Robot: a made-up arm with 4 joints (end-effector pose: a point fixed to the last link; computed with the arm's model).
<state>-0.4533 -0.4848 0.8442 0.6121</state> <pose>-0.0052 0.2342 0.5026 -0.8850 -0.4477 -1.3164</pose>
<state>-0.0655 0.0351 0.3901 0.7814</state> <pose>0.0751 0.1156 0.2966 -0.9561 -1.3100 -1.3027</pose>
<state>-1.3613 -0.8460 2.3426 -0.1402</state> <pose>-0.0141 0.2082 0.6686 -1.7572 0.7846 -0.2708</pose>
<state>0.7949 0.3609 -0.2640 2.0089</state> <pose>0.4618 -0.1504 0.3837 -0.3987 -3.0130 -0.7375</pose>
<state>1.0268 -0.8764 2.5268 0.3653</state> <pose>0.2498 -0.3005 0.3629 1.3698 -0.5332 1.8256</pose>
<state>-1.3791 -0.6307 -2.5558 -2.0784</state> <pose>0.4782 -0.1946 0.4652 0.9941 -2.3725 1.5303</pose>
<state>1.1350 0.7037 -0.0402 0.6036</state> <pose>0.0804 -0.3084 0.2700 -2.3782 -1.7890 -0.8703</pose>
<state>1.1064 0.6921 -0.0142 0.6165</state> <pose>0.0880 -0.3077 0.2698 -2.3488 -1.8161 -0.8825</pose>
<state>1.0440 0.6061 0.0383 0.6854</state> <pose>0.1232 -0.2985 0.2662 -2.1999 -1.9186 -0.9421</pose>
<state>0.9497 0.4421 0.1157 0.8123</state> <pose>0.1854 -0.2697 0.2628 -1.9341 -2.0601 -1.0675</pose>
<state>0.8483 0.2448 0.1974 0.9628</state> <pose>0.2524 -0.2216 0.2682 -1.6377 -2.1646 -1.2385</pose>
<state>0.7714 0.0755 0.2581 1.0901</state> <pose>0.3014 -0.1748 0.2821 -1.4074 -2.2070 -1.3967</pose>
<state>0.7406 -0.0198 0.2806 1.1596</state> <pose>0.3255 -0.1487 0.2936 -1.2874 -2.2174 -1.4851</pose>
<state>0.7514 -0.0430 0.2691 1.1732</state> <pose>0.3311 -0.1432 0.2965 -1.2579 -2.2242 -1.4993</pose>
